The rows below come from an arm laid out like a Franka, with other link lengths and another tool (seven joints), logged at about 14 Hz.
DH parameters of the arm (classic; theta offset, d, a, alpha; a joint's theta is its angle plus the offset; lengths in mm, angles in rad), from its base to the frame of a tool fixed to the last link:
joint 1: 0 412.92 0 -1.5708
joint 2: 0 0 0 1.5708
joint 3: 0 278.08 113.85 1.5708
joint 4: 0 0 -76.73 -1.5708
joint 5: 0 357.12 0 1.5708
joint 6: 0 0 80.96 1.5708
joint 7: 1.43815 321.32 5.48 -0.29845
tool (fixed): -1.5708 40.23 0 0
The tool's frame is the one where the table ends.
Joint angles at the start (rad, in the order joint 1, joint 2, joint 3, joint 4, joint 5, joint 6, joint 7):
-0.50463, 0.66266, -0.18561, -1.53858, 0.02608, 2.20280, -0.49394
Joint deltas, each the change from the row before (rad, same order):
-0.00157, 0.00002, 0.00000, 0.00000, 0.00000, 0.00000, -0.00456
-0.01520, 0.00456, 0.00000, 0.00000, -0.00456, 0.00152, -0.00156
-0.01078, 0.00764, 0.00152, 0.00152, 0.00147, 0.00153, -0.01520
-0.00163, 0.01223, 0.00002, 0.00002, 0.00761, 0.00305, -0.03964
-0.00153, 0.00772, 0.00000, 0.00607, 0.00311, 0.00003, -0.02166
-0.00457, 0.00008, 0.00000, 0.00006, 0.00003, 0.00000, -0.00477
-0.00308, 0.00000, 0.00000, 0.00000, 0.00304, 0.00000, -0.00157
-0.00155, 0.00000, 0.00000, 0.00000, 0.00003, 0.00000, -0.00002
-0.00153, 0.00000, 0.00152, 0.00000, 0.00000, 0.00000, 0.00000
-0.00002, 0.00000, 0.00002, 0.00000, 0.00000, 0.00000, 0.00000
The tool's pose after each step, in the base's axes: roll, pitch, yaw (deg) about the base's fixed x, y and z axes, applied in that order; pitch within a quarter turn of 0, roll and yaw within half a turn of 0; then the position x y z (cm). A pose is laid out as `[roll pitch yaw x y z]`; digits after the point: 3 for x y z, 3 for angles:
[175.043 19.637 -3.669 50.675 -44.455 6.220]
[174.937 19.942 -4.326 49.830 -45.263 5.947]
[175.192 20.197 -3.953 49.314 -45.640 5.501]
[175.849 20.617 -1.797 49.081 -45.465 4.700]
[176.048 20.715 -0.644 49.088 -45.535 4.430]
[176.068 20.733 -0.627 48.882 -45.765 4.428]
[176.182 20.643 -0.778 48.788 -45.859 4.418]
[176.183 20.642 -0.866 48.717 -45.934 4.418]
[176.234 20.613 -0.869 48.719 -45.921 4.404]
[176.235 20.613 -0.869 48.719 -45.921 4.404]

